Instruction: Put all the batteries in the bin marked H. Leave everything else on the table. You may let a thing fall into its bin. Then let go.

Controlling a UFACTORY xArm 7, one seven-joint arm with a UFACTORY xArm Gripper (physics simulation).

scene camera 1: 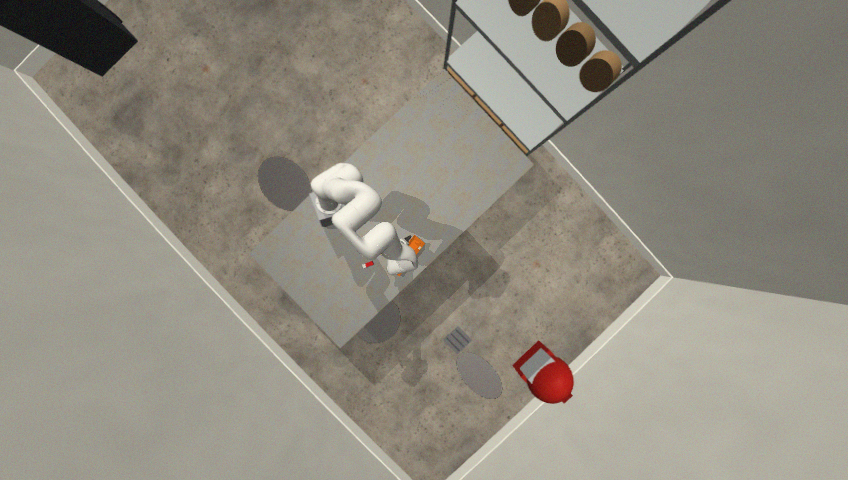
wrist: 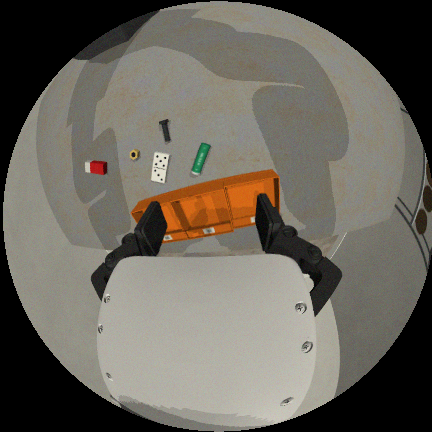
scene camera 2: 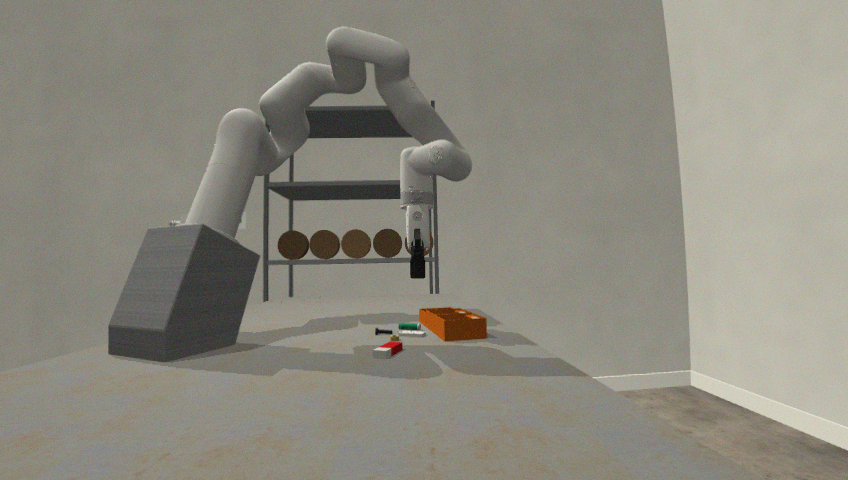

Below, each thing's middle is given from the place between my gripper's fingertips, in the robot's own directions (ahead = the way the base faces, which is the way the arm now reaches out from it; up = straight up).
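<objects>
Measured from my hand, the orange three-part bin (scene camera 2: 449, 324) sits 1 cm to the right of it, 7 cm ahead of it and 10 cm below it.
</objects>
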